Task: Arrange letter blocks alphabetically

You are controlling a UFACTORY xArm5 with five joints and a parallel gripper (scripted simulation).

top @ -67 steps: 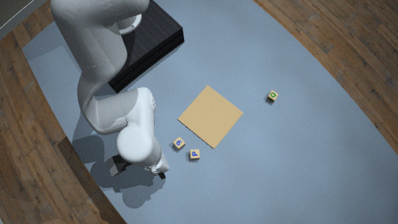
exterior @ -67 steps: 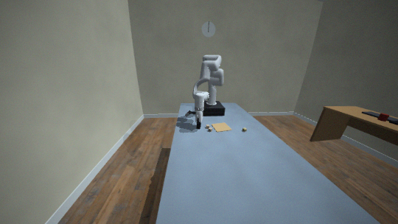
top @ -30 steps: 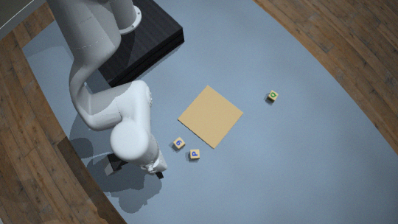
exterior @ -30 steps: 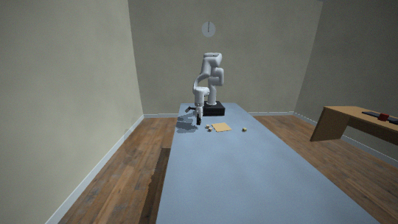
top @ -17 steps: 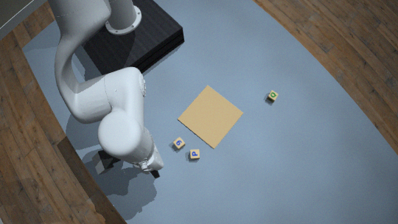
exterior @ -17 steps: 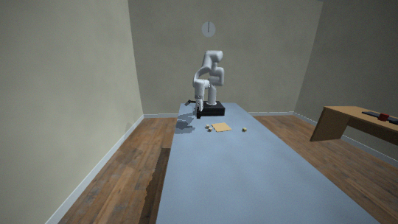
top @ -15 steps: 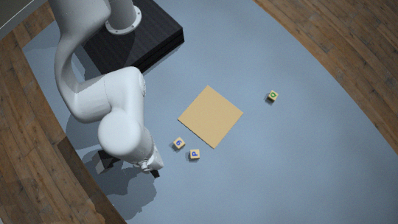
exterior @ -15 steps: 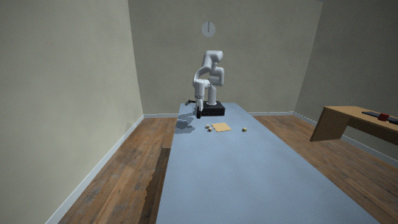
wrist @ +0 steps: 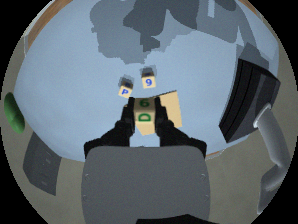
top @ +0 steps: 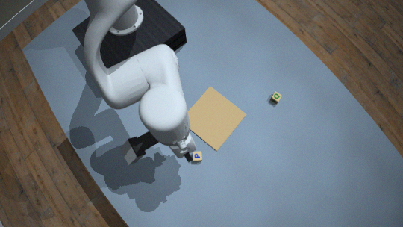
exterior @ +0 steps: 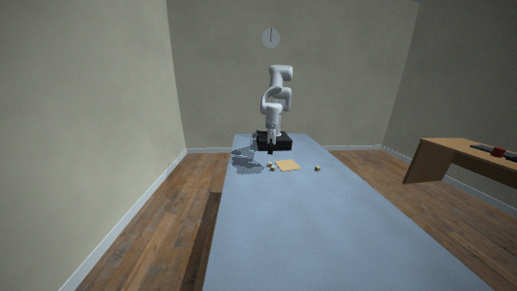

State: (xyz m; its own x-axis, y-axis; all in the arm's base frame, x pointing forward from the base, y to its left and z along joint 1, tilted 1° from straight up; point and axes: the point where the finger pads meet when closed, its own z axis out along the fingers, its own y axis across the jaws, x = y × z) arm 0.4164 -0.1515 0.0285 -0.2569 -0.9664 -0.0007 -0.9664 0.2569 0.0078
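My gripper is now 13 cm to the right of the tan mat and 12 cm above it. The rest, counted from my hand: block: 1 cm below.
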